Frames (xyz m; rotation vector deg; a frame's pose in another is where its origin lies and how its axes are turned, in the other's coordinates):
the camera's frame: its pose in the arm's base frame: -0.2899 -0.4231 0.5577 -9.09 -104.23 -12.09
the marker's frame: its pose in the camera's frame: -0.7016 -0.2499 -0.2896 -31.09 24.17 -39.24
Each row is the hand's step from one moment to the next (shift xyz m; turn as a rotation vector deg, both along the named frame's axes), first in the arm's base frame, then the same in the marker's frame.
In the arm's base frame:
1: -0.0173 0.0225 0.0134 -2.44 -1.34 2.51
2: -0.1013 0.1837 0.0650 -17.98 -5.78 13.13
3: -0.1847 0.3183 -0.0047 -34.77 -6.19 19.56
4: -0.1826 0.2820 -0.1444 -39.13 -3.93 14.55
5: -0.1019 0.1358 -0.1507 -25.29 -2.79 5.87
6: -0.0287 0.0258 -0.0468 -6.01 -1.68 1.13
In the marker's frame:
1: -0.0043 0.0097 0.0295 3.04 -0.45 2.14
2: -0.0714 0.0740 0.1940 15.84 -4.79 15.97
3: -0.2024 0.0470 0.3038 23.10 -10.58 31.38
4: -0.2721 -0.0601 0.2367 18.73 -15.24 34.28
5: -0.1843 -0.0896 0.0977 9.87 -12.26 20.84
6: -0.0460 -0.0342 0.0199 2.89 -3.59 4.36

